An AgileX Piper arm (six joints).
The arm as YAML. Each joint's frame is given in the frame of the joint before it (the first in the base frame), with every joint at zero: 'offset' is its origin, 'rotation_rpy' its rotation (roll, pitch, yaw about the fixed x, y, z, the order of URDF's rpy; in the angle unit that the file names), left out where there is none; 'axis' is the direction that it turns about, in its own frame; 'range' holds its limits. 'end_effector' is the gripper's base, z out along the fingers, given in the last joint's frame.
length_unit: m
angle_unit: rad
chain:
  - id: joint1
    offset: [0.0, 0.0, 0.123]
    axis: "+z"
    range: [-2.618, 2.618]
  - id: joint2
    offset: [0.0, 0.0, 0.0]
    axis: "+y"
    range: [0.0, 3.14]
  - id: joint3
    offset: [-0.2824, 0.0, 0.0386]
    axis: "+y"
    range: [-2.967, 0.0]
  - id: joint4
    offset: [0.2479, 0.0, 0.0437]
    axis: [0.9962, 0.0, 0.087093]
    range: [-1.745, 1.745]
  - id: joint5
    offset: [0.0, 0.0, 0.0]
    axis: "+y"
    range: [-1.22, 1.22]
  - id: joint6
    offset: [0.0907, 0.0, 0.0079]
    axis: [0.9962, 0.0, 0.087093]
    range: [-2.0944, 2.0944]
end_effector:
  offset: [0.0, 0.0, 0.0]
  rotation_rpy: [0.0, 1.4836, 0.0]
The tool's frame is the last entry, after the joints.
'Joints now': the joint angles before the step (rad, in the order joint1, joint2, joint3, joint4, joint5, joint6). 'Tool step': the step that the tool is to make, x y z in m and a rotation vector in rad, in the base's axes. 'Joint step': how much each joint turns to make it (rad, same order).
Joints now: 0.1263 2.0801 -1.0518 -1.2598 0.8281 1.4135
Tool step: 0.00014 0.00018 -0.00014 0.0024 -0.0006 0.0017
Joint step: 0.0000 0.0000 0.0000 -0.0001 -0.0030 0.0000
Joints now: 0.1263 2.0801 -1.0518 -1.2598 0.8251 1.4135
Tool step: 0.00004 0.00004 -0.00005 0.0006 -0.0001 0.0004
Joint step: 0.0000 0.0001 0.0000 0.0000 -0.0008 0.0000
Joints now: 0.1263 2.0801 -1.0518 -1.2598 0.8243 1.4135
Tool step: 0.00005 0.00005 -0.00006 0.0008 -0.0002 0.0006
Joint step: 0.0000 0.0000 0.0000 -0.0001 -0.0011 0.0000
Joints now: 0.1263 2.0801 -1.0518 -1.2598 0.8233 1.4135
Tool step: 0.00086 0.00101 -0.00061 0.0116 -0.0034 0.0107
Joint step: 0.0000 0.0000 0.0000 -0.0021 -0.0160 -0.0001
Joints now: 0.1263 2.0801 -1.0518 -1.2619 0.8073 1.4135
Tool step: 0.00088 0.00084 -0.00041 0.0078 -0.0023 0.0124
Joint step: 0.0000 0.0000 0.0000 -0.0048 -0.0137 -0.0012
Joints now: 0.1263 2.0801 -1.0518 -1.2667 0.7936 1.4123
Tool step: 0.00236 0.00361 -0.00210 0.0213 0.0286 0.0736
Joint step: 0.0000 0.0000 0.0000 0.0001 -0.0528 -0.0626
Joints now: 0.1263 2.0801 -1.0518 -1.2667 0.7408 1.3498
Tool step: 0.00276 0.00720 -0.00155 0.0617 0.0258 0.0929
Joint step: 0.0000 -0.0074 0.0000 0.0325 -0.0937 -0.0901
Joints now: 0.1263 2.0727 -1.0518 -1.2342 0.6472 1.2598
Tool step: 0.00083 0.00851 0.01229 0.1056 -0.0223 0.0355
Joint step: 0.0000 -0.0479 0.0000 0.1081 -0.0899 -0.0891
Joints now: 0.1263 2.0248 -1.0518 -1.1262 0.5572 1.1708
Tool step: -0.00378 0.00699 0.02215 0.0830 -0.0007 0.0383
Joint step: -0.0001 -0.0755 0.0000 0.1942 -0.0416 -0.1959
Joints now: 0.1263 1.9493 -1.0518 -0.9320 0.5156 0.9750
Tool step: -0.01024 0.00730 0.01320 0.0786 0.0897 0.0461
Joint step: 0.0000 -0.0551 -0.0033 0.3125 0.0315 -0.3258
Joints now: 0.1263 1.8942 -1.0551 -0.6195 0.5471 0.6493
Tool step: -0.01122 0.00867 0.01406 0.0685 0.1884 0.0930
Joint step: 0.0000 -0.0340 -0.0457 0.3252 0.1768 -0.3901
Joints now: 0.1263 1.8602 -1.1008 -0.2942 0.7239 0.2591
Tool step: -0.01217 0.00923 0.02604 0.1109 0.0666 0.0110
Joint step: 0.0000 -0.0709 -0.0244 0.1950 0.1294 -0.1487
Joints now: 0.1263 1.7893 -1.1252 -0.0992 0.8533 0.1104
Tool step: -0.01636 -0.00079 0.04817 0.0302 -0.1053 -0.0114
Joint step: 0.0000 -0.1502 0.0000 0.0216 0.0419 -0.0023
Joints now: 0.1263 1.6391 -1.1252 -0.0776 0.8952 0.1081
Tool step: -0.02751 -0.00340 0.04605 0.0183 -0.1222 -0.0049
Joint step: 0.0000 -0.1709 0.0191 0.0031 0.0285 0.0018
